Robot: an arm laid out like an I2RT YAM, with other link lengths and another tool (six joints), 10 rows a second.
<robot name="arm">
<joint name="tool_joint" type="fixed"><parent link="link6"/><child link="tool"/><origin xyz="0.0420 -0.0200 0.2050" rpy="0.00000 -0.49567 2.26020"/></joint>
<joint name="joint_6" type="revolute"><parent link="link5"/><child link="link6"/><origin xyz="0.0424 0.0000 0.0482" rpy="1.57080 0.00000 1.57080"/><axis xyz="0 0 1"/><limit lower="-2.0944" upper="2.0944"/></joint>
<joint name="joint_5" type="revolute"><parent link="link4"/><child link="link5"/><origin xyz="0.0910 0.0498 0.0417" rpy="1.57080 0.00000 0.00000"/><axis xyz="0 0 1"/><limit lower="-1.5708" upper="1.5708"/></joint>
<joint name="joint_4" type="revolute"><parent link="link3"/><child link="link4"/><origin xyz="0.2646 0.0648 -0.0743" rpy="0.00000 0.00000 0.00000"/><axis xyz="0 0 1"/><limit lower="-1.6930" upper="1.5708"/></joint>
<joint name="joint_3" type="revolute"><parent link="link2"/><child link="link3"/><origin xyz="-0.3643 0.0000 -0.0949" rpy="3.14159 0.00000 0.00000"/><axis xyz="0 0 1"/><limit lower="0.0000" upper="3.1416"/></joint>
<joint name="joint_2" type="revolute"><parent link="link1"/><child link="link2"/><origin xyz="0.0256 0.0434 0.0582" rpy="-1.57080 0.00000 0.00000"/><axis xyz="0 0 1"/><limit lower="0.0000" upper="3.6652"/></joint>
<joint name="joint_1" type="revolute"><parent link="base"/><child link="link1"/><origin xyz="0.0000 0.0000 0.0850" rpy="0.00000 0.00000 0.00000"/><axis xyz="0 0 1"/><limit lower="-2.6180" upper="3.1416"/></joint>
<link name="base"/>
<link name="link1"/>
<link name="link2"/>
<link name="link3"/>
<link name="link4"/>
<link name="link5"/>
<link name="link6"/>
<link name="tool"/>
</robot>
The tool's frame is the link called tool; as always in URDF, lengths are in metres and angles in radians.
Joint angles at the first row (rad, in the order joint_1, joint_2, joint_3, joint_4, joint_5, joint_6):
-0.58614, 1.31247, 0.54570, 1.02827, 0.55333, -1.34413
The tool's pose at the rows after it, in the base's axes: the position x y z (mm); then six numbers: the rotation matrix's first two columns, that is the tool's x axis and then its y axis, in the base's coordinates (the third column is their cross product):
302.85, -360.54, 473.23, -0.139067, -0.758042, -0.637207, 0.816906, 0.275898, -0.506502
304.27, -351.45, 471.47, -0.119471, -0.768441, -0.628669, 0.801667, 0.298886, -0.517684
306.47, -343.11, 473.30, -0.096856, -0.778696, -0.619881, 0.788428, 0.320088, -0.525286
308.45, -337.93, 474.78, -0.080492, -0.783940, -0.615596, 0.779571, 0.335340, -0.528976
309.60, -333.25, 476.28, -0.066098, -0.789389, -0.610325, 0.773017, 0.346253, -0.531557
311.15, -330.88, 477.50, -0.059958, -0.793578, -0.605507, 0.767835, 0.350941, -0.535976
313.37, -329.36, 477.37, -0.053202, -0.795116, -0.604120, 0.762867, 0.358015, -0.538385
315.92, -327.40, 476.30, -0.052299, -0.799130, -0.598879, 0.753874, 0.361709, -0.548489
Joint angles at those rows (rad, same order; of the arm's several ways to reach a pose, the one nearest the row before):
-0.58614, 1.29986, 0.51557, 1.02633, 0.52090, -1.35595
-0.58613, 1.27739, 0.49229, 1.02639, 0.48429, -1.36168
-0.58614, 1.25599, 0.48123, 1.01910, 0.44880, -1.36549
-0.58614, 1.24266, 0.47744, 1.01032, 0.42515, -1.36549
-0.58616, 1.23237, 0.47206, 1.00922, 0.40568, -1.36663
-0.58616, 1.22891, 0.47170, 1.00840, 0.39424, -1.37083
-0.58614, 1.22892, 0.47169, 1.00729, 0.38357, -1.37083
-0.58616, 1.22893, 0.46941, 1.00729, 0.37211, -1.37960

